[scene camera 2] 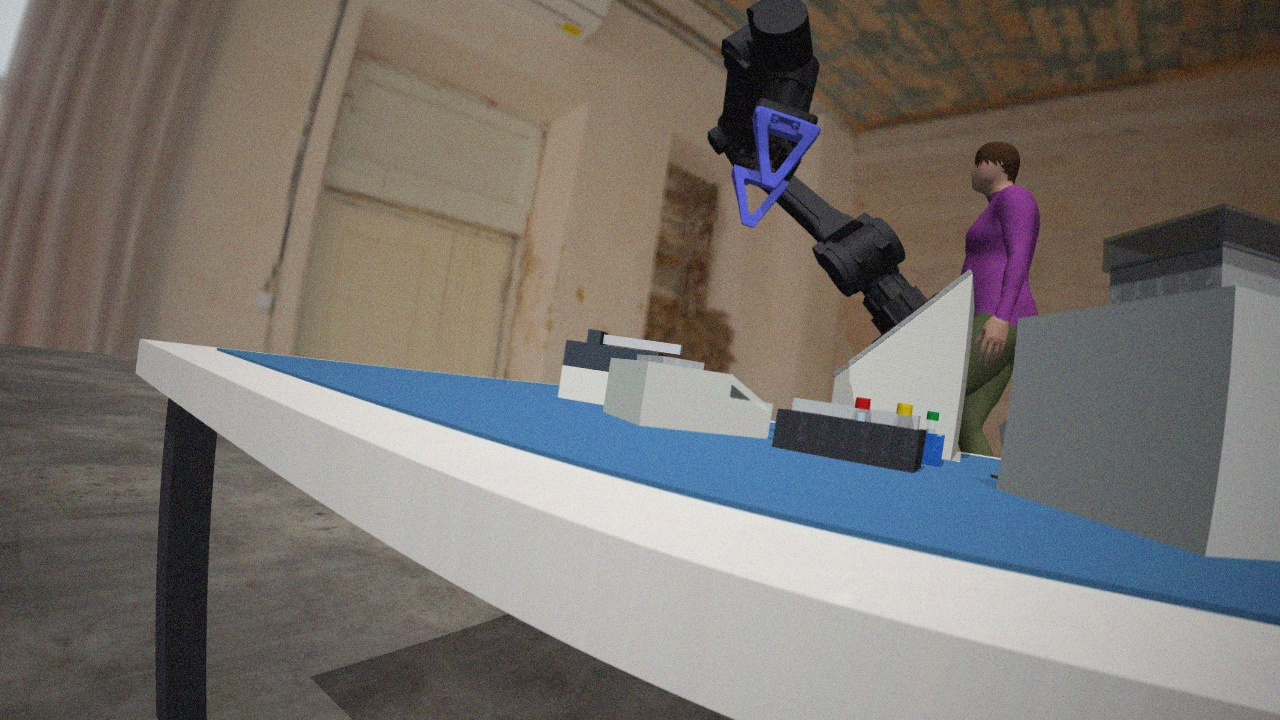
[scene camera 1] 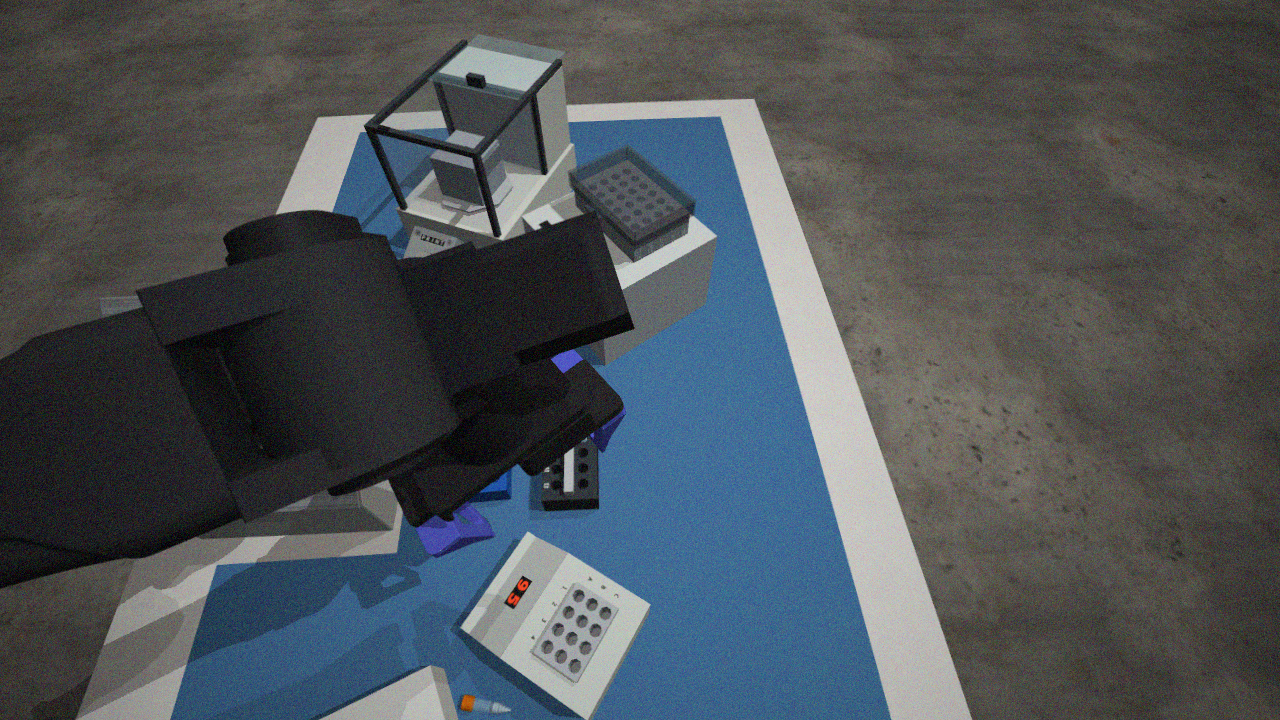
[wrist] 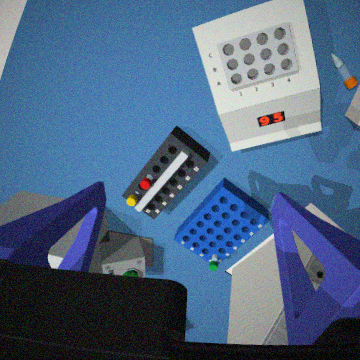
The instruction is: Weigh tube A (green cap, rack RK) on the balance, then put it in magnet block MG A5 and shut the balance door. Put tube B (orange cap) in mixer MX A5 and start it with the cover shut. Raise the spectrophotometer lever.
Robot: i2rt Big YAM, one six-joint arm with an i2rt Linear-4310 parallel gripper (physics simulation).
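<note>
My gripper (scene camera 1: 534, 481) (scene camera 2: 759, 204) (wrist: 188, 195) is open and empty, high above the racks. Tube A, with a green cap (scene camera 2: 932, 416) (wrist: 214, 265), stands in a corner hole of the blue rack (scene camera 1: 494, 488) (scene camera 2: 933, 450) (wrist: 225, 184); the arm hides it in scene camera 1. The black magnet block (scene camera 1: 571, 503) (scene camera 2: 845, 443) (wrist: 197, 150) holds a red-capped and a yellow-capped tube. Tube B (scene camera 1: 483, 704) (wrist: 345, 72), orange-capped, lies on the mat. The balance (scene camera 1: 554, 107) stands at the back. The mixer (scene camera 1: 666, 282) has its clear cover (scene camera 1: 631, 201) down. I cannot identify the spectrophotometer lever.
A white block reading 95 (scene camera 1: 546, 559) (scene camera 2: 680, 407) (wrist: 300, 100) stands near tube B. A sloped housing (scene camera 1: 358, 514) (scene camera 2: 913, 376) (wrist: 250, 300) is beside the blue rack. A small button box (wrist: 122, 261) shows beyond the left finger. A person (scene camera 2: 1002, 232) stands behind the table.
</note>
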